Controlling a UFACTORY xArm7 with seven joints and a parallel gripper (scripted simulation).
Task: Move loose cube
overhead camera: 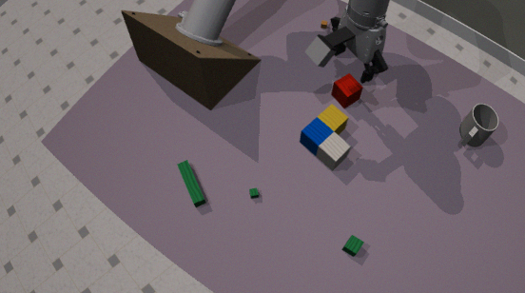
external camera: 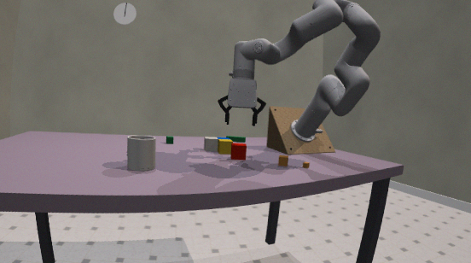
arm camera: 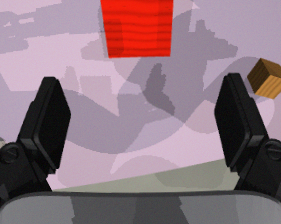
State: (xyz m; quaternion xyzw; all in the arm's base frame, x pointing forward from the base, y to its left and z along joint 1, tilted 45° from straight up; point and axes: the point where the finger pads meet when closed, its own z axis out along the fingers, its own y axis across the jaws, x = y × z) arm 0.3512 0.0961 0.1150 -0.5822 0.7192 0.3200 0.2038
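Now: the red cube 100 mm below my hand. Also, from my hand: green bar: 410 mm to the right, 120 mm below, 110 mm behind; then white cube: 150 mm to the right, 100 mm below, 70 mm ahead.
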